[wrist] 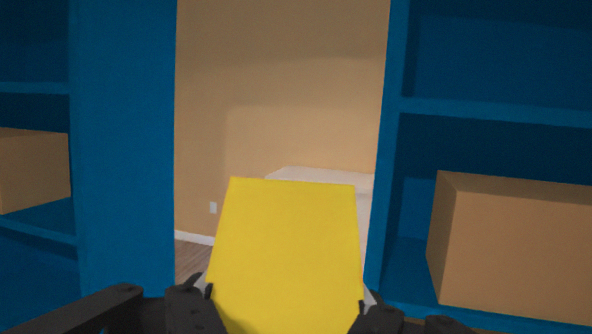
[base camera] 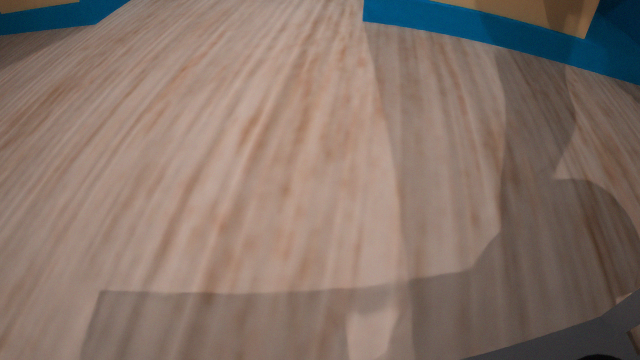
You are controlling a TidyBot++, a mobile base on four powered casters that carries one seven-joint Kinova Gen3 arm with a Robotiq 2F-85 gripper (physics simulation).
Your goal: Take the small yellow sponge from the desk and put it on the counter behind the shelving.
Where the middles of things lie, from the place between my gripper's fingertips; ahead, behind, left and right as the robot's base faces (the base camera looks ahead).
Scene:
I see the yellow sponge (wrist: 284,249) 10 mm behind my hand.

